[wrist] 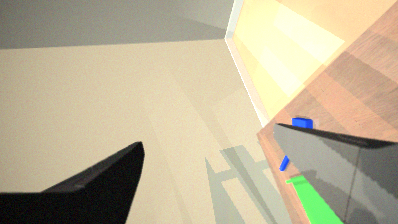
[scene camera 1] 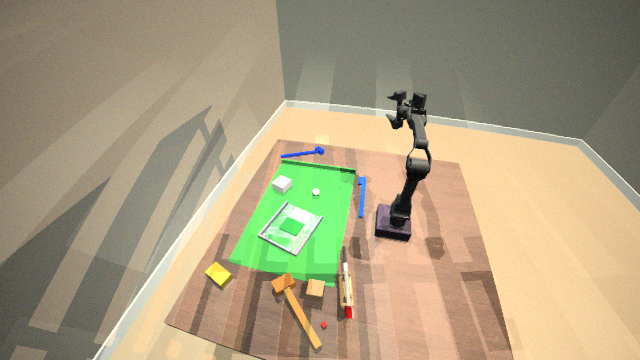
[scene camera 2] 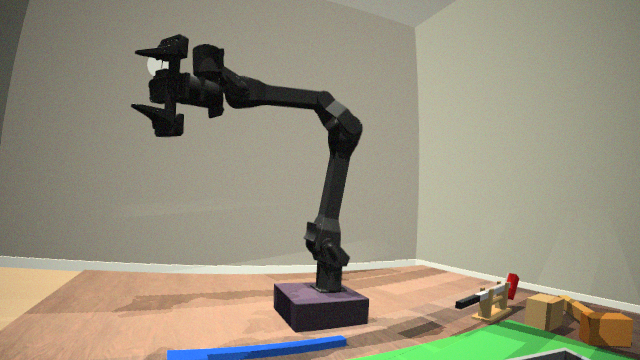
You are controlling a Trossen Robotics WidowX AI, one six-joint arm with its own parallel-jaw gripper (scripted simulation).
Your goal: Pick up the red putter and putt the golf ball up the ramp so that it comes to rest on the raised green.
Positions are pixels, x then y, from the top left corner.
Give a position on a tan cube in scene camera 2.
545, 312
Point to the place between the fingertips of the gripper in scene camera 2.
133, 78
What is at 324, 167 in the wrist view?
The gripper.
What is the gripper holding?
Nothing.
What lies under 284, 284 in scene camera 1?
A wooden mallet.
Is the gripper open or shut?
Open.
